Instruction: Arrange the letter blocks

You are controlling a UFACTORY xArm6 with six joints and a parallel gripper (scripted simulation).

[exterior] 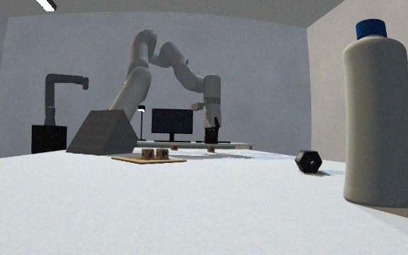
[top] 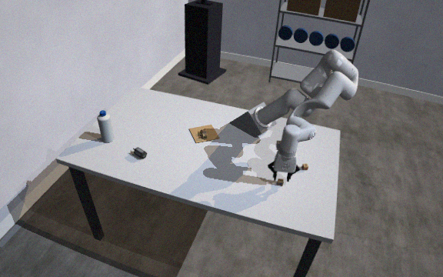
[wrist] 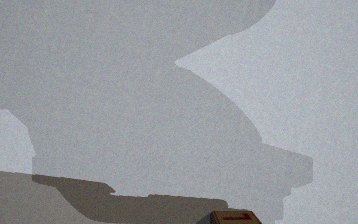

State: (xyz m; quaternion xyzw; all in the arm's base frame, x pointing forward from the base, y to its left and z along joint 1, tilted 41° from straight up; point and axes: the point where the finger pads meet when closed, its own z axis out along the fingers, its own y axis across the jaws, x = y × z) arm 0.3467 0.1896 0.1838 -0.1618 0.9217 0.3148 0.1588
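My gripper is now 530 mm to the left of the tan mat, 140 mm past it and 50 mm above it. Also, from my hand: white bottle: 950 mm to the right, 210 mm ahead, 40 mm above; black hexagonal object: 720 mm to the right, 210 mm ahead, 30 mm below.
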